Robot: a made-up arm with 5 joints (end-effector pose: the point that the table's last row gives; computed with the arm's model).
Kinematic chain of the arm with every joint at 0, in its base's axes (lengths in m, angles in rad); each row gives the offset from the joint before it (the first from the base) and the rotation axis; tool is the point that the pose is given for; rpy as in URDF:
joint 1: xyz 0 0 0.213 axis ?
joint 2: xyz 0 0 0 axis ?
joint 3: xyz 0.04 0 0.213 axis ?
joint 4: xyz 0.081 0 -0.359 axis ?
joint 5: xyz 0.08 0 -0.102 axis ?
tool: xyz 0 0 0 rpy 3.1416 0 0
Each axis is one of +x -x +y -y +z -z.
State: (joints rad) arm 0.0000 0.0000 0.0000 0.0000 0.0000
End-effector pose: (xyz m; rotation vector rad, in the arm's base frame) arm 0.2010 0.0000 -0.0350 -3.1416 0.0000 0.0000
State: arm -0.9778 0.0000 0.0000 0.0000 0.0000
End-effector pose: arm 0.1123 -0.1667 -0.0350 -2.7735 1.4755 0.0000
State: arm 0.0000 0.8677 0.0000 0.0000 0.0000
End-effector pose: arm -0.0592 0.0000 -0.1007 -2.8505 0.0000 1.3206
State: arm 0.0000 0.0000 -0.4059 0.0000 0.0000
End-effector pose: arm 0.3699 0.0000 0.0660 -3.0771 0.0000 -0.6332
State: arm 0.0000 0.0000 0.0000 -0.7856 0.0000
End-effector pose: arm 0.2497 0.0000 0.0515 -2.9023 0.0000 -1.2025
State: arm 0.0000 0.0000 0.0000 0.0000 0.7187
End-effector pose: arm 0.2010 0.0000 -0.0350 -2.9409 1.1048 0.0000
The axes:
joint 1: +z
joint 2: +y
joint 3: +y
joint 4: +y
joint 5: -z

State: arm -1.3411 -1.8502 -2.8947 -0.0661 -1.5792
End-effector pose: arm -0.1515 0.6481 0.0104 -1.6603 -0.1986 0.1673
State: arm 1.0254 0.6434 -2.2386 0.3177 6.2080
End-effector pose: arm 0.3307 0.5450 0.4962 -1.8416 -1.1299 -1.4267
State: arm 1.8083 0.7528 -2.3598 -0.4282 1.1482
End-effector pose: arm -0.1379 0.5696 0.5522 -1.0480 -0.3590 -0.1658
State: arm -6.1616 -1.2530 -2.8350 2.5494 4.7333
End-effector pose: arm -0.4208 -0.0514 0.5384 1.1882 1.3143 1.2964
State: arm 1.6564 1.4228 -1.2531 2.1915 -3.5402
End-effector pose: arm -0.0092 0.1068 -0.1465 0.7121 -0.4301 1.1899
